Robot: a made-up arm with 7 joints. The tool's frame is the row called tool. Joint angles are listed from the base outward.
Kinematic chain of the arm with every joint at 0, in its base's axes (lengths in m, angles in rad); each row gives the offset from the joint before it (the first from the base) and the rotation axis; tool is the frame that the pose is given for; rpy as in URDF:
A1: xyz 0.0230 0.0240 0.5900 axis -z
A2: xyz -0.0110 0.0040 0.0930 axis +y
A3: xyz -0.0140 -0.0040 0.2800 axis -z
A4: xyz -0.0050 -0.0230 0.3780 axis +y
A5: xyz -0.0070 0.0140 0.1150 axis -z
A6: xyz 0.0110 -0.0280 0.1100 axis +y
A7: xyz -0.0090 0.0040 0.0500 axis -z
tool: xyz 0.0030 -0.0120 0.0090 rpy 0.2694 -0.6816 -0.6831
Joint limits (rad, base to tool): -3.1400..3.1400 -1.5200..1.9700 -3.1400..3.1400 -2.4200..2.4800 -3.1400..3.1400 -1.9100..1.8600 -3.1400..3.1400
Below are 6 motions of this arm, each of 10 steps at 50 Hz.
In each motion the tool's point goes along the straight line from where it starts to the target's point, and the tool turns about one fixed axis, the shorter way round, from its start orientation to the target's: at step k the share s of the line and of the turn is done. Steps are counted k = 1, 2, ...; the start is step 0. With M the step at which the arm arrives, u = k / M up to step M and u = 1 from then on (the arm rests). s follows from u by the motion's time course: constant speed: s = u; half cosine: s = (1 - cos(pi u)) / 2; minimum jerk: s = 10 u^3 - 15 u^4 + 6 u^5.
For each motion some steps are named. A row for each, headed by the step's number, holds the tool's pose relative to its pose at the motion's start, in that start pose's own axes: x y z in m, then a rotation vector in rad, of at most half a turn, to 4 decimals.
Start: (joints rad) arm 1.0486 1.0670 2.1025 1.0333 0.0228 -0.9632 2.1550
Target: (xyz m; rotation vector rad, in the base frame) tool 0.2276 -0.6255 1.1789 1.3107 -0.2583 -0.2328
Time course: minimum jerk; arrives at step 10
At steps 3, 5, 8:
3: -0.0007 -0.0029 0.0017 0.0019 -0.0065 -0.0227
5: -0.0020 -0.0090 0.0051 0.0058 -0.0200 -0.0696
8: -0.0038 -0.0170 0.0097 0.0109 -0.0376 -0.1312

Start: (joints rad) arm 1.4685 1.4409 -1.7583 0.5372 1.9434 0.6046 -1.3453
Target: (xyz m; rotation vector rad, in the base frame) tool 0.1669 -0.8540 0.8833 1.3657 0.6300 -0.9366
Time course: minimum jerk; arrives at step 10
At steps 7, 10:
7: -0.0876 -0.0058 0.0096 0.1004 -0.0260 0.1128
10: -0.1046 -0.0069 0.0115 0.1200 -0.0311 0.1347

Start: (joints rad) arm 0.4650 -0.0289 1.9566 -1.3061 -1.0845 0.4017 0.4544
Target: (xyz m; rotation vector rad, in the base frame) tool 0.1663 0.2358 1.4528 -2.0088 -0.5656 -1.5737
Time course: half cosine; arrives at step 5
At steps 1, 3, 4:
1: -0.0002 -0.0015 -0.0005 0.0043 0.0012 0.0023
3: -0.0013 -0.0101 -0.0036 0.0293 0.0080 0.0159
4: -0.0019 -0.0139 -0.0050 0.0404 0.0110 0.0220

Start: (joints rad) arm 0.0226 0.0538 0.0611 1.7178 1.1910 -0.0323 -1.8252
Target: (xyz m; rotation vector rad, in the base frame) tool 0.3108 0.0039 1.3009 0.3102 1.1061 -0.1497
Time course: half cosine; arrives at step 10
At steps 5, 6, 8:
5: 0.0012 0.0143 -0.0035 0.0186 0.0293 0.0412
6: 0.0015 0.0187 -0.0045 0.0243 0.0384 0.0539
8: 0.0021 0.0259 -0.0063 0.0336 0.0530 0.0745

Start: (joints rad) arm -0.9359 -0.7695 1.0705 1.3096 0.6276 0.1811 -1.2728
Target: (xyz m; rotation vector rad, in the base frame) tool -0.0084 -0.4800 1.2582 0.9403 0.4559 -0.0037
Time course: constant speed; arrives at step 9
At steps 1, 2, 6, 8, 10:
1: 0.0046 0.0019 -0.0009 -0.0020 0.0082 -0.0028
2: 0.0091 0.0038 -0.0018 -0.0040 0.0164 -0.0057
6: 0.0274 0.0115 -0.0054 -0.0120 0.0493 -0.0170
8: 0.0365 0.0154 -0.0073 -0.0160 0.0657 -0.0226
10: 0.0411 0.0173 -0.0082 -0.0180 0.0739 -0.0254

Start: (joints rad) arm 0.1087 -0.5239 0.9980 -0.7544 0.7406 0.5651 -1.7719
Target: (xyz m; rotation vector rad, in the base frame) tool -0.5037 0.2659 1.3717 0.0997 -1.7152 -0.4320
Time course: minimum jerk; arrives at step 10
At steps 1, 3, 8, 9, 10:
1: -0.0001 0.0005 -0.0002 -0.0003 0.0001 0.0001
3: -0.0015 0.0100 -0.0045 -0.0064 0.0027 0.0028
8: -0.0088 0.0580 -0.0262 -0.0372 0.0157 0.0163
9: -0.0093 0.0610 -0.0276 -0.0392 0.0165 0.0172
10: -0.0093 0.0615 -0.0278 -0.0395 0.0166 0.0173

